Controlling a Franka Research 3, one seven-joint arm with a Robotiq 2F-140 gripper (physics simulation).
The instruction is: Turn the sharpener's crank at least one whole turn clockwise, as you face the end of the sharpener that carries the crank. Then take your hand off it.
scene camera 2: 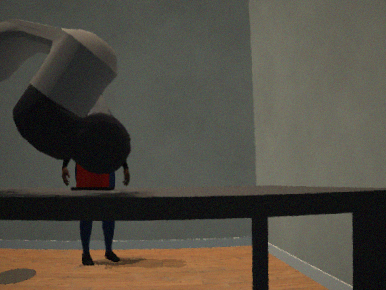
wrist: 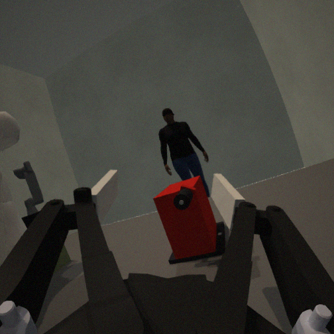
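Observation:
The red sharpener (scene camera 2: 93,180) (wrist: 187,227) stands on its black base on the table. In the wrist view its red end faces the camera, with a dark round crank part (wrist: 182,201) near the top of that end and a dark piece reaching up and right from it. My gripper (wrist: 165,183) is open and empty, its two pale fingertips wide apart. In that view the sharpener appears between them, the right fingertip close to its right side. In scene camera 2 the gripper is hidden behind the dark wrist of the arm, which also covers the upper part of the sharpener.
The table (scene camera 2: 300,191) (wrist: 280,200) spans the lower part of both views. A person (scene camera 2: 107,237) (wrist: 181,142) stands beyond it. In the wrist view a grey robot arm (wrist: 33,187) stands at the left, near a green object (wrist: 63,256) partly hidden by the gripper's linkage.

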